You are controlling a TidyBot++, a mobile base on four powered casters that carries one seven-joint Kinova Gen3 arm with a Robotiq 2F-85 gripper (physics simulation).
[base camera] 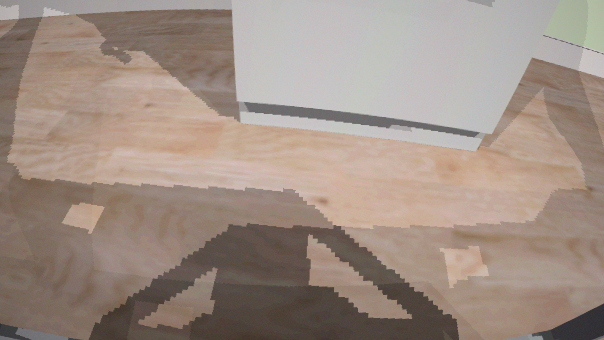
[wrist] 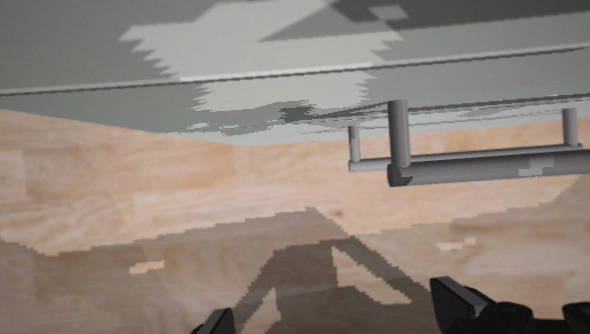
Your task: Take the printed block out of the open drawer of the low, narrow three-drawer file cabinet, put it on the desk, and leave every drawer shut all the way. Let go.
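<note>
The pale grey cabinet (base camera: 370, 60) (wrist: 100, 50) stands ahead on the floor; the base view shows the lower part of its front, the wrist view its flat upper surface and the front edge seen steeply from above. A thick grey bar handle (wrist: 490, 167) sticks out from its front at the right, and a second, thinner-looking handle (wrist: 370, 165) shows below and behind it. I cannot tell from this angle how far any drawer stands out. The printed block and the desk do not show in either view. My gripper (wrist: 332, 315) is open and empty, in front of the handles, nearer the camera's lower edge.
The wooden floor (base camera: 150, 150) (wrist: 150, 185) runs in front of the cabinet and along both its sides, with the robot's shadow across it. A white baseboard (base camera: 565, 52) and a green wall (base camera: 570, 25) stand behind at the right.
</note>
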